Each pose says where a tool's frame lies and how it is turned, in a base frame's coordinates. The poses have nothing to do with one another.
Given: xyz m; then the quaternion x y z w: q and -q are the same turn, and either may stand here.
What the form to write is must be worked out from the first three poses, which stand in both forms.
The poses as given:
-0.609 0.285 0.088 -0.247 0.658 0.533 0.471
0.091 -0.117 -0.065 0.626 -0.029 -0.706 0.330
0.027 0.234 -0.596 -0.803 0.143 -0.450 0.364
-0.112 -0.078 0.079 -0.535 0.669 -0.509 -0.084
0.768 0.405 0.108 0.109 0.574 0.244 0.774
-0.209 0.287 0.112 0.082 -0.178 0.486 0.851
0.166 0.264 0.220 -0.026 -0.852 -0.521 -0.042
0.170 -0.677 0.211 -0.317 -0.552 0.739 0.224
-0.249 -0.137 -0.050 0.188 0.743 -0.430 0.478
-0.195 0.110 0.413 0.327 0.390 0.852 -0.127
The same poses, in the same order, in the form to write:
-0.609 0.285 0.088 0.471 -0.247 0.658 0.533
0.091 -0.117 -0.065 0.330 0.626 -0.029 -0.706
0.027 0.234 -0.596 0.364 -0.803 0.143 -0.450
-0.112 -0.078 0.079 0.084 0.535 -0.669 0.509
0.768 0.405 0.108 0.774 0.109 0.574 0.244
-0.209 0.287 0.112 0.851 0.082 -0.178 0.486
0.166 0.264 0.220 0.042 0.026 0.852 0.521
0.170 -0.677 0.211 0.224 -0.317 -0.552 0.739
-0.249 -0.137 -0.050 0.478 0.188 0.743 -0.430
-0.195 0.110 0.413 0.127 -0.327 -0.390 -0.852

